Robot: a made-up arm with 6 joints. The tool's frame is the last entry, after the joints. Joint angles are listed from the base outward.
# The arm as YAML. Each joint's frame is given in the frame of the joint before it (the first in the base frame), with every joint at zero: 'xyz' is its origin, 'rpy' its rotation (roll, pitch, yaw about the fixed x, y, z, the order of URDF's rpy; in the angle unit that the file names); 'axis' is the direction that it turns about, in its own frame. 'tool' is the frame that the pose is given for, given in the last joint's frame.
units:
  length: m
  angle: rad
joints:
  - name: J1
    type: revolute
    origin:
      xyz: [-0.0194, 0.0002, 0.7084]
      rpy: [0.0, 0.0, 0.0]
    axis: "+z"
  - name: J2
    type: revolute
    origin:
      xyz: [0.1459, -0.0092, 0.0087]
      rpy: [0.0, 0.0, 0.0]
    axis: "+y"
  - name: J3
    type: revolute
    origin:
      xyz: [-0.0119, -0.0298, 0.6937]
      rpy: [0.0, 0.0, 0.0]
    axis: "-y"
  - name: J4
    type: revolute
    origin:
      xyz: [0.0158, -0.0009, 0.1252]
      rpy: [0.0, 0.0, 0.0]
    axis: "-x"
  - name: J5
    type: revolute
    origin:
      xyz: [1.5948, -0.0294, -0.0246]
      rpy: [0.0, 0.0, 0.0]
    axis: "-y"
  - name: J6
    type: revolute
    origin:
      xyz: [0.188, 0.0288, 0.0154]
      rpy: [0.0, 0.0, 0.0]
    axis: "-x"
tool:
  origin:
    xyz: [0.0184, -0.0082, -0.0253]
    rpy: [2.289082, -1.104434, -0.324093]
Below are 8 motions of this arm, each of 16 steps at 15 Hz.
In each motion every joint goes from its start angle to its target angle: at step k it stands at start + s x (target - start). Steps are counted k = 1, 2, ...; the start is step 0. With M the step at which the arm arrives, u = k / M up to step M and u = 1 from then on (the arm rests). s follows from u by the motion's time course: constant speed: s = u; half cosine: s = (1 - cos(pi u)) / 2; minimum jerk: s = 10 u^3 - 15 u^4 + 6 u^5.
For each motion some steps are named. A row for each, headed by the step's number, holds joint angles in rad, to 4 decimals.
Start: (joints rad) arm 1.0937 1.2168 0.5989 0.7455 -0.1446 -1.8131
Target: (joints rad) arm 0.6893 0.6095 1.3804 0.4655 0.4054 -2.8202
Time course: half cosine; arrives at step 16
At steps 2, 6, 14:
2: 1.0783 1.1937 0.6286 0.7348 -0.1237 -1.8514
6: 0.9689 1.0294 0.8401 0.6591 0.0252 -2.1239
14: 0.7047 0.6326 1.3507 0.4762 0.3845 -2.7819

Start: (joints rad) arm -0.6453 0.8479 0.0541 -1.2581 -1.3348 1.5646
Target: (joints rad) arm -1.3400 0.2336 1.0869 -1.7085 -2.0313 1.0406
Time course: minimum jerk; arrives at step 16
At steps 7, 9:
7: -0.9121 0.6120 0.4507 -1.4311 -1.6023 1.3634
9: -1.0732 0.4695 0.6903 -1.5355 -1.7638 1.2418

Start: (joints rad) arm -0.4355 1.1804 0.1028 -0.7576 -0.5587 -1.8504
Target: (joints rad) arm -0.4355 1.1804 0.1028 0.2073 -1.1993 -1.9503
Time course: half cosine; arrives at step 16
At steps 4, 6, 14, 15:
4: -0.4355 1.1804 0.1028 -0.6163 -0.6525 -1.8650
6: -0.4355 1.1804 0.1028 -0.4598 -0.7564 -1.8812
14: -0.4355 1.1804 0.1028 0.1706 -1.1749 -1.9465
15: -0.4355 1.1804 0.1028 0.1980 -1.1931 -1.9493

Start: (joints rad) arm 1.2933 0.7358 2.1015 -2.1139 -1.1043 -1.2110
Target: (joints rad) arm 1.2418 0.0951 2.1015 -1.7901 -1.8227 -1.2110
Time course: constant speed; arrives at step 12
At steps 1, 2, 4, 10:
1: 1.2890 0.6824 2.1015 -2.0869 -1.1642 -1.2110
2: 1.2847 0.6290 2.1015 -2.0599 -1.2240 -1.2110
4: 1.2761 0.5222 2.1015 -2.0060 -1.3438 -1.2110
10: 1.2504 0.2019 2.1015 -1.8441 -1.7030 -1.2110

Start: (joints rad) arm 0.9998 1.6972 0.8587 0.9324 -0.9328 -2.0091
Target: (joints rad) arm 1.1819 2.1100 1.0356 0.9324 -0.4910 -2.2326
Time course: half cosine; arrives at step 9
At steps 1, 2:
1: 1.0053 1.7096 0.8640 0.9324 -0.9195 -2.0158
2: 1.0211 1.7455 0.8794 0.9324 -0.8811 -2.0352

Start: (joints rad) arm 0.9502 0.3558 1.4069 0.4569 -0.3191 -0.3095
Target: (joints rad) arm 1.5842 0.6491 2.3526 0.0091 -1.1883 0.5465
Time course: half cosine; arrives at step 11
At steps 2, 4, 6, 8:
2: 1.0005 0.3791 1.4820 0.4214 -0.3881 -0.2416
4: 1.1355 0.4415 1.6833 0.3260 -0.5732 -0.0593
6: 1.3123 0.5233 1.9470 0.2011 -0.8156 0.1794
8: 1.4748 0.5985 2.1894 0.0864 -1.0383 0.3988

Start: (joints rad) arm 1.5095 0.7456 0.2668 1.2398 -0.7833 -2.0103
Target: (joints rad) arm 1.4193 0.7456 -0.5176 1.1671 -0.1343 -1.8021
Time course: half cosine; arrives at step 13
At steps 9, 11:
9: 1.4388 0.7456 -0.3482 1.1828 -0.2745 -1.8471
11: 1.4245 0.7456 -0.4727 1.1713 -0.1715 -1.8140

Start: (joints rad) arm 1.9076 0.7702 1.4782 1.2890 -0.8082 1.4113
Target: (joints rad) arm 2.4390 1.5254 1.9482 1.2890 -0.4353 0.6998
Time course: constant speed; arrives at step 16
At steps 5, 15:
5: 2.0737 1.0062 1.6251 1.2890 -0.6917 1.1890
15: 2.4058 1.4782 1.9188 1.2890 -0.4586 0.7443

